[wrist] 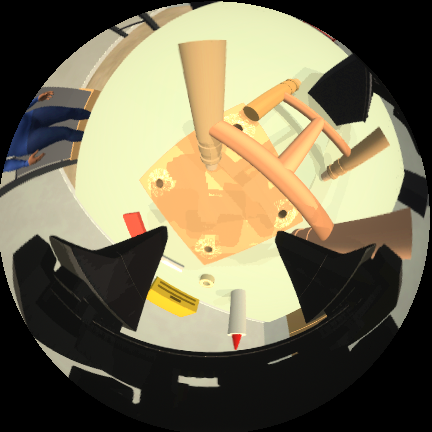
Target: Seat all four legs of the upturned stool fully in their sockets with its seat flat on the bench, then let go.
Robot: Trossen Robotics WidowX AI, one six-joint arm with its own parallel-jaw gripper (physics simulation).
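Frame: origin at the arm's base, x ahead, y left, z up, level; metres.
Seen in the pictures: gripper, between the fingertips: [224, 234].
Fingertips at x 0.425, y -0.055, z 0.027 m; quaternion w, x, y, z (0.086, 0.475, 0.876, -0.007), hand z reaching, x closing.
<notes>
Offsets run from my fingertips to a thing's top centre. "spot": to the spot under its first point. Level surfaces: height alone.
The square orange seat @[dy -0.006, dx +0.017, dz -0.142 m] [220, 225] lies flat on the pale green bench @[dz -0.174 m] [130, 95]. Its four corner holes show open, with no leg in them. One tan leg @[spot: dy -0.079, dx -0.080, dz -0.009 m] [204, 90] stands with its narrow end over the seat's middle part, away from the holes; whether it touches is unclear. Another leg @[dy -0.047, dx -0.223, dz -0.108 m] [270, 100] slants beyond the far corner, a third leg @[spot: dy +0.111, dx -0.217, dz -0.067 m] [357, 154] lies slanted to the right, and a brown leg @[spot: dy +0.066, dx -0.087, dz +0.045 m] [375, 232] is at the lower right. An orange H-shaped stretcher @[spot: dy +0.008, dx -0.065, dz -0.021 m] [280, 172] is among the legs; its joints are partly hidden. My gripper [224, 234] is open and empty, with the near part of the seat between its fingertips in view.
A red block @[dy -0.147, dx +0.252, dz -0.161 m] [134, 224] is by the left finger. Near the bench's edge are a thin white stick @[dy -0.012, dx +0.284, dz -0.151 m] [172, 263], a yellow box [174, 297], a small cream ring @[dy +0.127, dx +0.263, dz -0.150 m] [206, 281] and a white cylinder @[dy +0.262, dx +0.259, dz +0.042 m] [237, 310] with a red tip. A person in blue [45, 125] is at the left.
</notes>
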